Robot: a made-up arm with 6 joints.
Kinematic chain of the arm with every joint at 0, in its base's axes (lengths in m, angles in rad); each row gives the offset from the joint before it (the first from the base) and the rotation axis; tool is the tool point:
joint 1: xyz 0 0 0.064 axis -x
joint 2: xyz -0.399 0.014 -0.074 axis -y
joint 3: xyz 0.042 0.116 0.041 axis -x
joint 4: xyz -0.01 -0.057 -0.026 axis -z
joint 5: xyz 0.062 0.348 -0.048 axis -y
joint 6: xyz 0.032 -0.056 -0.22 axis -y
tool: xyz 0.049 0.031 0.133
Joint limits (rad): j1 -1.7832..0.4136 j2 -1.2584..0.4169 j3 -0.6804..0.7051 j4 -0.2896..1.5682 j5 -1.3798..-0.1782 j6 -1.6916..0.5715
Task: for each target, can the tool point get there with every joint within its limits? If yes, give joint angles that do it. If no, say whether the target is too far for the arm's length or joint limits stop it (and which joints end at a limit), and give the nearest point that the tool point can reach.
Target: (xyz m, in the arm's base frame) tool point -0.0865 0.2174 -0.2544
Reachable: yes | joints -0.1351 -0.0794 0.1708 0.8440 -0.6813 -0.6052
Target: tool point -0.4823 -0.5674 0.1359
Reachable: no: joint limits stop it (at a limit: joint 1, joint 2, joint 3, joint 4, joint 5, joint 6) | nearest point -0.3900 -0.4422 -0.2275 | short by 0.395 m
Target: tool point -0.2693 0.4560 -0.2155
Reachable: yes | joints -0.5198 -0.2859 0.1907 0.8104 -0.9780 -1.3833
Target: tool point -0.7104 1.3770 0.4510
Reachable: no: too far | nearest point -0.5075 0.6226 0.2390 | short by 0.809 m
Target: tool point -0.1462 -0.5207 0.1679
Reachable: no: joint limits stop it (at a limit: joint 1, joint 3, joint 4, joint 5) | nearest point -0.0355 -0.3156 0.0587 | short by 0.257 m
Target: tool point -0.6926 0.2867 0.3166
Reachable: yes | joints -1.5199 -1.0702 0.3846 0.2377 -1.1994 -1.1884
